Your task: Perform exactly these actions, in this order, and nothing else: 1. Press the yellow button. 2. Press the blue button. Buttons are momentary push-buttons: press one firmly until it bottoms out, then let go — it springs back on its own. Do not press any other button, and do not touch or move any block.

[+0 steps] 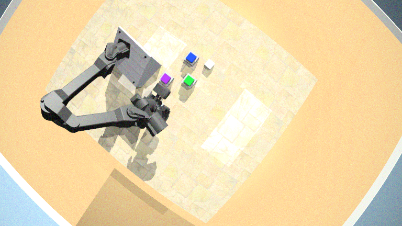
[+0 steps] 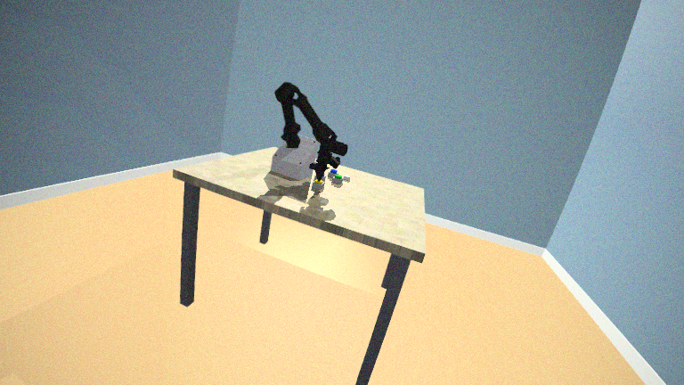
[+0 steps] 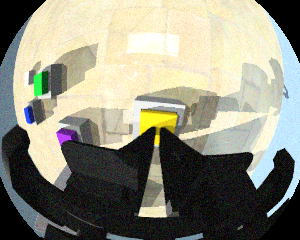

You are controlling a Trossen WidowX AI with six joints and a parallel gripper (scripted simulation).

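My gripper tip is 10 mm above the yellow button. Also, from my gripper tip: green button 160 mm to the left, 70 mm ahead; then purple button 120 mm to the left, 20 mm behind; then blue button 250 mm to the left, 30 mm ahead.
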